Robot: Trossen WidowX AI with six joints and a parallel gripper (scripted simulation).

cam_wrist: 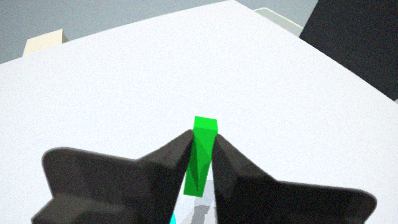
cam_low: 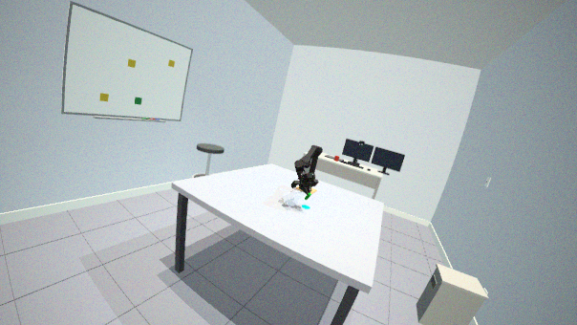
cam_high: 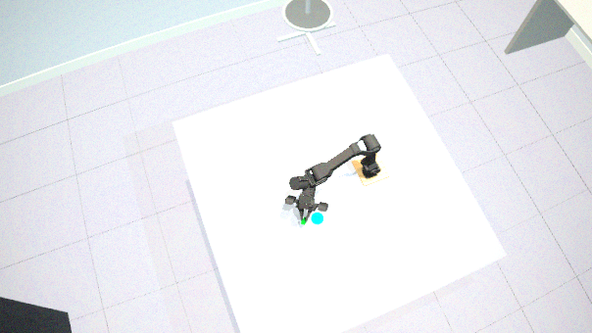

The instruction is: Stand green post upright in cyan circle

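The cyan circle lies 13 cm below my gripper tip, 9 cm behind it and 3 cm to the right of it. From my gripper tip the other things lie so: green post (2 cm below, 1 cm to the right, 1 cm behind).
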